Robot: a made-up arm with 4 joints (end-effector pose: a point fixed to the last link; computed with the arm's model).
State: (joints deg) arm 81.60 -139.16 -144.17 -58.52
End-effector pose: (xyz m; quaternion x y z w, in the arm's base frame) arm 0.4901 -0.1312 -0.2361 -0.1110 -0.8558 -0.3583 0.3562
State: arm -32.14 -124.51 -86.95 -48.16
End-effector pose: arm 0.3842 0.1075 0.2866 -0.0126 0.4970 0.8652 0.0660
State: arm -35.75 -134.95 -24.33 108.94
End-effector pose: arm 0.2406 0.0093 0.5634 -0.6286 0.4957 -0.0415 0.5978
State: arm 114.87 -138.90 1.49 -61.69
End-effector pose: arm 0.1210 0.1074 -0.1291 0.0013 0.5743 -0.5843 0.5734
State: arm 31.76 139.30 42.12 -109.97
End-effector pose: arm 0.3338 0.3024 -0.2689 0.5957 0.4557 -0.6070 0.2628
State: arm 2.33 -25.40 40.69 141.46
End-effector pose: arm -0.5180 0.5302 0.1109 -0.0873 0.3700 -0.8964 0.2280
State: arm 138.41 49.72 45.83 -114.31
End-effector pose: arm -0.1374 -0.7170 0.2148 0.3427 -0.5595 -0.7546 0.0129
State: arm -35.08 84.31 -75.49 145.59
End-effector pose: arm -0.1439 0.4622 -0.2087 -0.2894 0.3576 0.8278 0.3212
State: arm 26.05 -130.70 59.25 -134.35
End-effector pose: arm 0.1191 0.6144 0.1131 0.6624 0.1495 0.1295 0.7226
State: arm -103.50 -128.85 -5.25 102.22
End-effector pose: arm 0.1596 -0.4181 0.3861 -0.2040 0.5839 0.2404 0.7481
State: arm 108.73 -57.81 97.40 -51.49
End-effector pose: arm -0.2853 -0.0807 -0.4997 -0.1253 -0.0609 -0.0457 0.9892
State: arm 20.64 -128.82 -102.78 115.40
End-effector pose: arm 0.4390 0.2083 0.2395 -0.7780 0.0418 0.1436 0.6102
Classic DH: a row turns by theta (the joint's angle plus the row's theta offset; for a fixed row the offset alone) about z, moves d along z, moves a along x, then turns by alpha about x. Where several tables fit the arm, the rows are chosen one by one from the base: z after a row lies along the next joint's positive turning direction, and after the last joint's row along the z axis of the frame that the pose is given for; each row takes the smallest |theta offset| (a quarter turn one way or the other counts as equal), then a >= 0, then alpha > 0; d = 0 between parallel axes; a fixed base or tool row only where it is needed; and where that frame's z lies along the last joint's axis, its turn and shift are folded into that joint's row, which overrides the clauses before.
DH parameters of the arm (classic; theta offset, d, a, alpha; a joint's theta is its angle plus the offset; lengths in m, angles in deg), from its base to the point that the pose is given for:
base (fixed): -90 0.186 0 90
joint 1: -90 0.036 0.133 -90
joint 2: 0 -0.404 -0.084 -90
joint 3: -90 -0.426 0.119 -90
joint 4: 8.04 0 0.0858 180
tool (fixed): 98.04 -0.25 0 0

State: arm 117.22 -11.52 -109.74 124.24
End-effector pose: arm -0.4705 0.0791 -0.0676 0.5153 0.7598 -0.3473 0.1912
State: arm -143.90 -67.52 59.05 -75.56
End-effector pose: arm -0.3301 -0.5076 0.4070 -0.8953 0.1749 -0.1950 0.3604
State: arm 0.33 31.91 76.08 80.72
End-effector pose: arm -0.4210 0.6148 -0.3004 0.5897 0.2177 -0.3619 0.6884
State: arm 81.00 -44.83 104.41 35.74
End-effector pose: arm -0.4007 0.2944 -0.4672 0.1840 0.0404 -0.6403 0.7447
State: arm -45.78 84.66 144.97 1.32
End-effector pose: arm -0.2480 0.8959 0.3108 -0.7410 0.4280 -0.5135 0.0633
